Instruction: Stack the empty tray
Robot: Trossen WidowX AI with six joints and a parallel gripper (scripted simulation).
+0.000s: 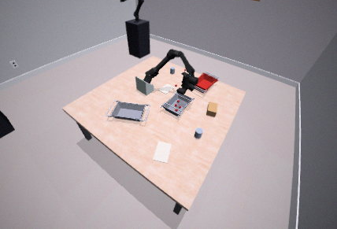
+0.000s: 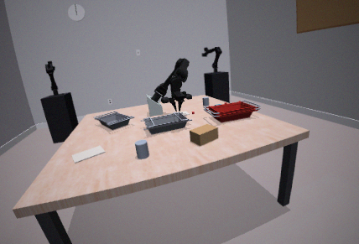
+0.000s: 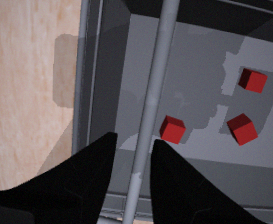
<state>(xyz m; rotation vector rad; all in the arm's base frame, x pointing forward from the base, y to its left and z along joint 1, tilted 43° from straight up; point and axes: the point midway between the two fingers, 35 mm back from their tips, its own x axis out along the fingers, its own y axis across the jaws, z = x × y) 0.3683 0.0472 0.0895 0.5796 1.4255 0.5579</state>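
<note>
Right now my gripper tip is 430 mm to the left of the grey tray, 270 mm past it and 50 mm above it. Also, from my gripper tip: tan box 280 mm ahead, 60 mm below, 50 mm to the left; then teal block 370 mm to the left, 140 mm behind, 70 mm below.
</note>
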